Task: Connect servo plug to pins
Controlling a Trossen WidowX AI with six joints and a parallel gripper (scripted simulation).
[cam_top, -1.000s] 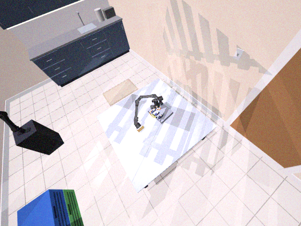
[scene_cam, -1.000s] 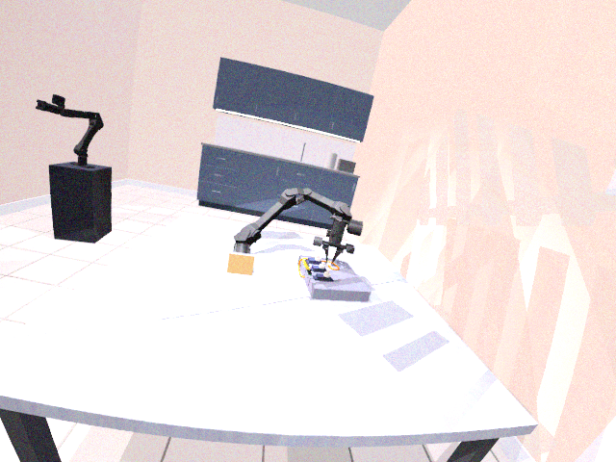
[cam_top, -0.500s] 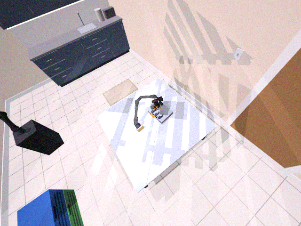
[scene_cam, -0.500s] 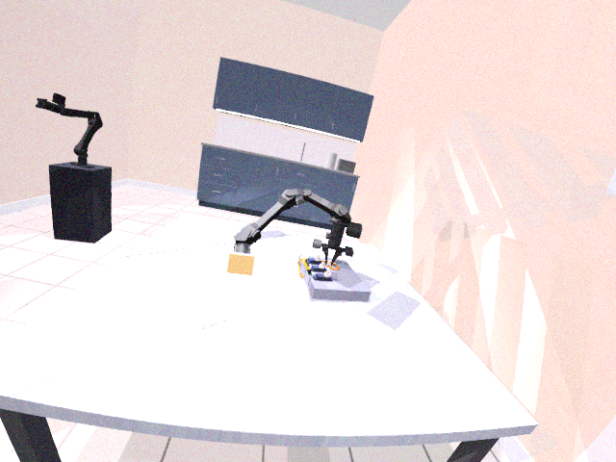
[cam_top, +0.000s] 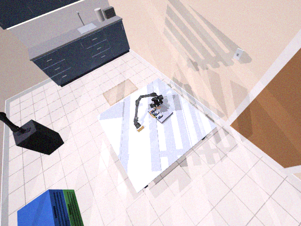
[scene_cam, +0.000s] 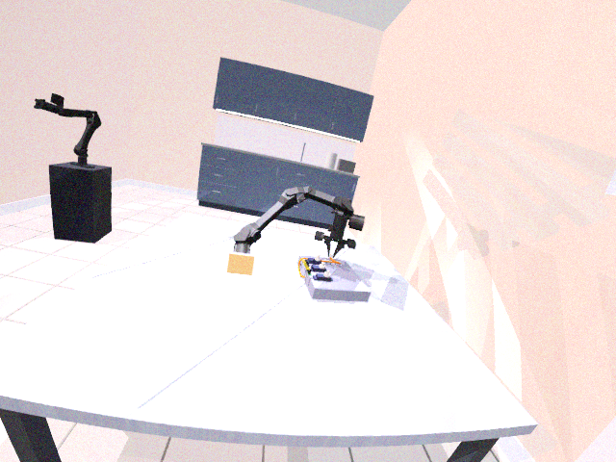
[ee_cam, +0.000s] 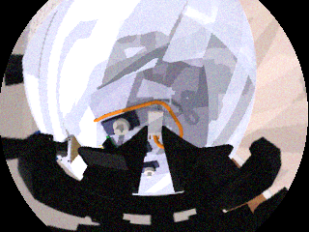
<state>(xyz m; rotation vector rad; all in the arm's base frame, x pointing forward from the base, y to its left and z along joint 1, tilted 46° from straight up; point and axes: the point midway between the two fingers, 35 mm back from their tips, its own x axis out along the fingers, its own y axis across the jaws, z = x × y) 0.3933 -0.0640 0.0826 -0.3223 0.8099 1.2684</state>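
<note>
My gripper tip is now 70 mm to the left of the grey printed holder, 60 mm above it and 40 mm short of it.
</note>
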